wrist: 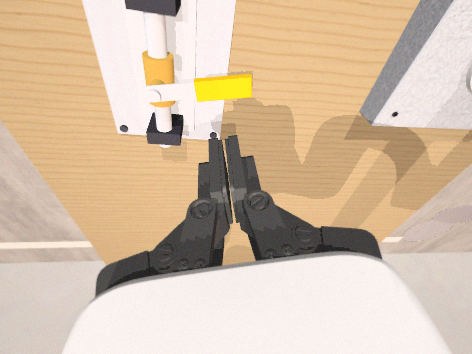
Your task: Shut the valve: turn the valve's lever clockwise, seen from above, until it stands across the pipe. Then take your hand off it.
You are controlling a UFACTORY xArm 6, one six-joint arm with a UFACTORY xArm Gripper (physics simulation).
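The valve's orange body point(159, 67) sits on a white pipe point(157, 37) that runs up and down the wrist view at the upper left. The lever with its yellow handle point(223, 87) points to the right and stands about across the pipe. My gripper point(226, 155) is shut and empty. Its fingertips show below the yellow handle in the view, with a gap between them, near the lower right corner of the white base plate point(210, 120).
Black pipe supports point(165, 131) point(152, 4) hold the pipe. A grey-white panel point(425, 75) with a dark speckled edge stands at the upper right. The wooden table top point(300, 50) lies beneath, with the arm's shadow to the right.
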